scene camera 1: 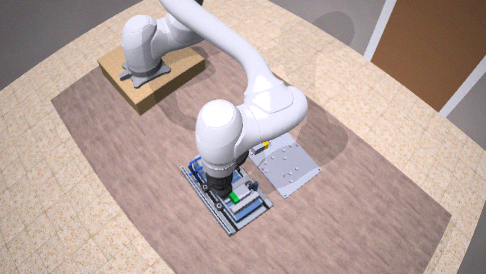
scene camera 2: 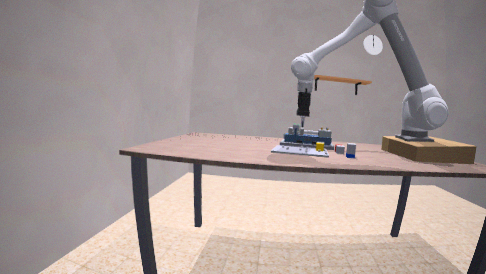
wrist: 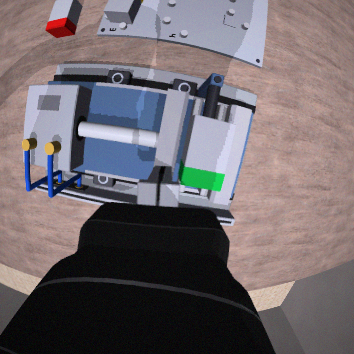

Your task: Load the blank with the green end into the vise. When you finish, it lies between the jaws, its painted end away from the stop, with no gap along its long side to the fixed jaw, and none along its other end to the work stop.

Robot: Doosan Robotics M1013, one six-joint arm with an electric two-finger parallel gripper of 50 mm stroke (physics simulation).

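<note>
The blank with the green end [scene camera 1: 242, 192] [wrist: 210, 145] lies in the vise [scene camera 2: 307, 139] [wrist: 120, 107], between the moving jaw [wrist: 171, 132] and the fixed jaw [scene camera 1: 246, 202] [wrist: 241, 145]. Its green end faces the gripper side, away from the work stop [scene camera 1: 255, 186] [wrist: 212, 100]. Its other end appears to meet the stop's dark rod. Its long side looks close to the fixed jaw; whether they touch is unclear. A narrow gap shows toward the moving jaw. My gripper [scene camera 2: 302, 123] [wrist: 162, 177] is shut and empty, above the vise beside the green end. Scene camera 1 hides its fingertips.
A pale plate with pegs [scene camera 1: 305, 172] [scene camera 2: 295, 150] [wrist: 245, 45] lies beside the vise, bearing a yellow-ended blank [scene camera 1: 260, 148] [scene camera 2: 320, 146]. A red-ended blank [scene camera 2: 340, 149] [wrist: 64, 20] and an upright blue-ended blank [scene camera 2: 351, 150] stand nearby. Blue hoses [wrist: 50, 172] rise at the vise's cylinder end.
</note>
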